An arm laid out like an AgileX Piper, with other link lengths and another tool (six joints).
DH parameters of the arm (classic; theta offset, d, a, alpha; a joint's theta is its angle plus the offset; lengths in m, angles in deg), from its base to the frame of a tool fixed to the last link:
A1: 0 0.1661 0 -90
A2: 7.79 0 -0.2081 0
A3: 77.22 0 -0.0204 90
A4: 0 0.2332 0 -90
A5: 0 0 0 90
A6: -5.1 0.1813 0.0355 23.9
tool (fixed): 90 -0.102 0 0
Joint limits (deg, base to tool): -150..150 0..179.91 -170..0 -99.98..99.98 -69.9..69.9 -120..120
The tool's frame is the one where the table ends.
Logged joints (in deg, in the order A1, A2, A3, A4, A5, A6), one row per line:
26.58, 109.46, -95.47, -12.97, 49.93, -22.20
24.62, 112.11, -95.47, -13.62, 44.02, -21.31
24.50, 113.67, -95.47, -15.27, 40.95, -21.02
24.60, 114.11, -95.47, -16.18, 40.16, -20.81
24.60, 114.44, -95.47, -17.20, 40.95, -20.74
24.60, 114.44, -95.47, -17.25, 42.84, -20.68
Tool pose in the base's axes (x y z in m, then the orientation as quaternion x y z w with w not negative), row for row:
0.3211, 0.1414, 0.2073, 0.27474, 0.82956, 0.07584, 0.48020
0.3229, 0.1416, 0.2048, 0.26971, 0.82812, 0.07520, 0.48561
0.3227, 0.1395, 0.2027, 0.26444, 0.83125, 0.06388, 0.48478
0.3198, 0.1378, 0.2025, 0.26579, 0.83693, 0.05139, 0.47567
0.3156, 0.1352, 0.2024, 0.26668, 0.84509, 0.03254, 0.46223
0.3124, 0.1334, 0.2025, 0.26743, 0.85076, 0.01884, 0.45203
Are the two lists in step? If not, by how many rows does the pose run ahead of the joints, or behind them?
The pose runs 2 rows ahead of the joints: the pose in row i belongs to the joints in row i + 2.
